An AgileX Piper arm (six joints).
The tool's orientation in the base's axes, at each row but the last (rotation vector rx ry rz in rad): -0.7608 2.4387 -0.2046; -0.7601 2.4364 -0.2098; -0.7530 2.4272 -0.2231; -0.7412 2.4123 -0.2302; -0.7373 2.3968 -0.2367; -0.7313 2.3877 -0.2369; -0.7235 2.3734 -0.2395
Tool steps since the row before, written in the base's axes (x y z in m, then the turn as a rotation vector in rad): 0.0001 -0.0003 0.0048 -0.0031 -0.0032 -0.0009; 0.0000 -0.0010 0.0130 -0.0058 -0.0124 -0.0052; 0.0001 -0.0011 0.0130 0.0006 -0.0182 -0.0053; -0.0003 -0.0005 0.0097 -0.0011 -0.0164 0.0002; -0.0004 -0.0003 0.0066 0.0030 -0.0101 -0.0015; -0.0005 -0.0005 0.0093 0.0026 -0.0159 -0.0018; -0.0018 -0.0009 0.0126 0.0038 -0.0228 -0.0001
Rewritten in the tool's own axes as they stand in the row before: -0.0022 -0.0017 -0.0039 0.0043 -0.0009 -0.0011; -0.0056 -0.0048 -0.0107 0.0134 -0.0059 0.0008; -0.0057 -0.0051 -0.0106 0.0124 -0.0136 0.0045; -0.0043 -0.0034 -0.0080 0.0098 -0.0132 -0.0010; -0.0029 -0.0023 -0.0055 0.0044 -0.0092 0.0029; -0.0042 -0.0033 -0.0077 0.0081 -0.0138 0.0029; -0.0050 -0.0042 -0.0110 0.0102 -0.0206 0.0022
